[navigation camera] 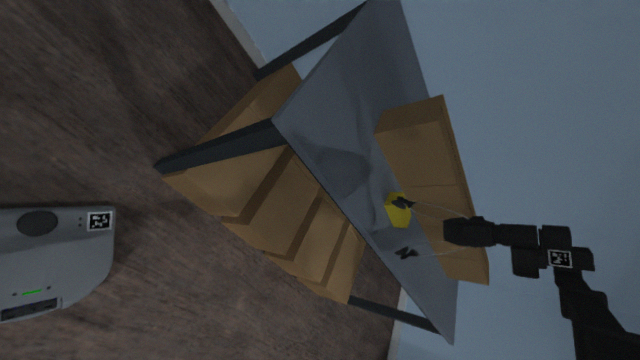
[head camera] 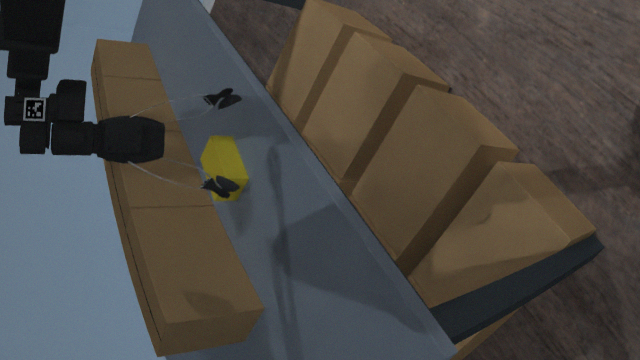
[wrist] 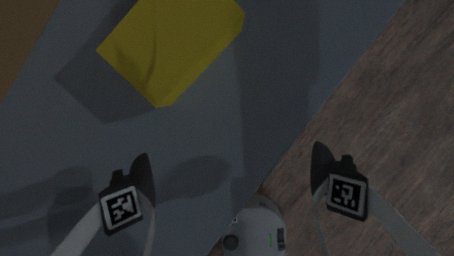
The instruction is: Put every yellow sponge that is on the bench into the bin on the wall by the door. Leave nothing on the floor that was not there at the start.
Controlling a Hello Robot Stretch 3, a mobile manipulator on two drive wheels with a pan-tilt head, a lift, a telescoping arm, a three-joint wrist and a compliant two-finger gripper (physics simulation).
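Pixels of known places: gripper, fingertip midpoint: (navigation camera: 393,226) (head camera: 238,143) (wrist: 231,166); robot's base, origin of the base link: (navigation camera: 38,221).
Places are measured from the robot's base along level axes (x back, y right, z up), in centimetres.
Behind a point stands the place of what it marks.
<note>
A yellow sponge (head camera: 223,157) {x -0.1, y 72.4, z 94.9 cm} (navigation camera: 399,218) {x 0.6, y 73.0, z 94.7 cm} (wrist: 170,45) {x -2.0, y 73.9, z 95.9 cm} lies on the grey bench (head camera: 170,30) {x 35.7, y 118.9, z 91.4 cm} (navigation camera: 380,60) {x -51.7, y 70.8, z 91.4 cm} (wrist: 30,145) {x -18.2, y 65.9, z 91.4 cm}, close to the row of tan boxes at its back. My gripper (head camera: 222,142) {x 2.2, y 64.3, z 96.4 cm} (navigation camera: 404,228) {x 2.2, y 64.3, z 96.4 cm} (wrist: 231,166) {x 2.2, y 64.3, z 96.4 cm} is open, with nothing between its fingers, and hangs above the bench. In the head view one fingertip overlaps the sponge and the other is off to its side. In the wrist view the sponge lies beyond the fingertips, up and to the left, cut off by the top edge. The wall bin and the door do not show.
A row of tan boxes (head camera: 175,250) {x -16.4, y 75.0, z 103.2 cm} (navigation camera: 425,160) {x -17.0, y 74.2, z 103.0 cm} stands along the wall (head camera: 55,250) {x -33.5, y 160.8, z 119.9 cm} (navigation camera: 540,100) {x -48.1, y 142.4, z 133.1 cm}. More tan boxes (head camera: 425,150) {x 3.9, y 81.2, z 27.0 cm} (navigation camera: 270,215) {x 2.1, y 75.0, z 27.0 cm} stand under the bench's front edge, beside a dark leg (head camera: 525,285) {x -20.3, y 32.4, z 59.2 cm} (navigation camera: 225,145) {x -20.9, y 31.5, z 64.0 cm}. My base (navigation camera: 65,265) {x 13.0, y 6.0, z 16.0 cm} (wrist: 255,225) {x 11.8, y 7.9, z 16.0 cm} is on the brown floor.
</note>
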